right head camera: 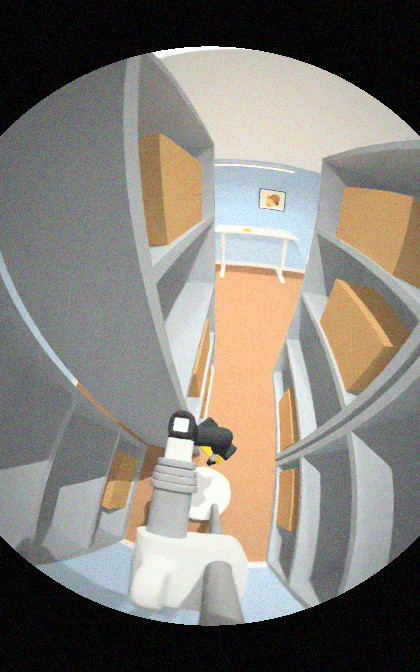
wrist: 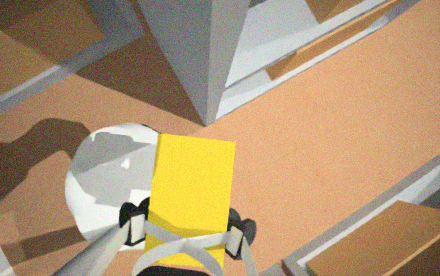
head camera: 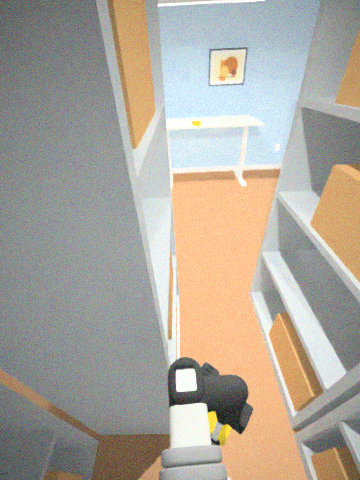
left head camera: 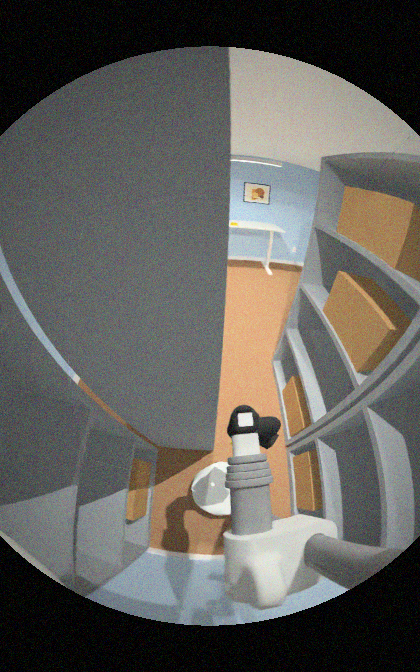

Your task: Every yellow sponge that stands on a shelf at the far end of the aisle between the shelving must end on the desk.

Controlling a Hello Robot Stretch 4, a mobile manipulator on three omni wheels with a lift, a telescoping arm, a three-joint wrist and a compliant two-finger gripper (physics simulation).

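Seen in the pictures: gripper, fingertip midpoint: (wrist: 189, 217); robot's base, origin of the base link: (wrist: 141, 181).
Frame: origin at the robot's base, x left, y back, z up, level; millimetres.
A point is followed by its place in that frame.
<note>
My gripper (wrist: 189, 217) @[z 737, x -88, y -215 mm] is shut on a yellow sponge (wrist: 192, 185) @[z 784, x -59, y -238 mm] and holds it above the floor, over the edge of the white base in the wrist view. The held sponge also shows in part below the dark wrist in the head camera view (head camera: 212, 422) @[z 784, x -64, y -220 mm] and the right head camera view (right head camera: 210, 452). A white desk (head camera: 225, 122) @[z 923, x -857, y -3508 mm] (left head camera: 255, 226) (right head camera: 272, 233) stands far off against the blue wall. A small yellow thing, which looks like another sponge (head camera: 196, 123) @[z 950, x -417, y -3400 mm] (left head camera: 234, 224) (right head camera: 247, 230), lies on the desk top.
Grey shelving (head camera: 297, 207) @[z 964, x -630, y -990 mm] (right head camera: 312, 260) with cardboard boxes (head camera: 295, 360) @[z 297, x -596, y -525 mm] (right head camera: 355, 335) lines the right side of the aisle. On the left, a tall grey shelf side panel (head camera: 65, 225) @[z 1378, x 140, y -327 mm] (left head camera: 115, 250) stands close to the arm. The orange floor (head camera: 220, 240) @[z -27, x -521, y -1971 mm] runs between them to the desk.
</note>
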